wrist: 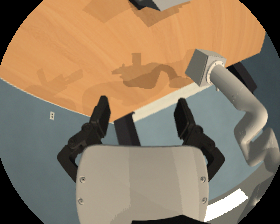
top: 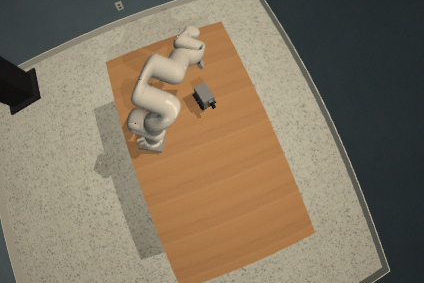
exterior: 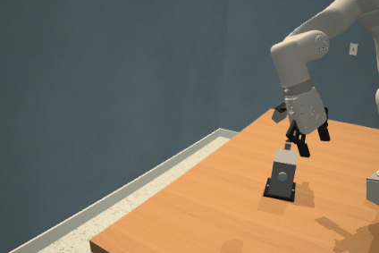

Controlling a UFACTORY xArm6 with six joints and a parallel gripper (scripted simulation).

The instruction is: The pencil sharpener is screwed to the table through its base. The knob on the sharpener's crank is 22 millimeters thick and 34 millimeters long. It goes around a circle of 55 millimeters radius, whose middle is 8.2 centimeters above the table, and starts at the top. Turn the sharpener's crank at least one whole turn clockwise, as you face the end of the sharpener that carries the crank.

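The dark crank knob is 9 cm ahead of my hand, 25 cm to the right of it and 10 cm below it.
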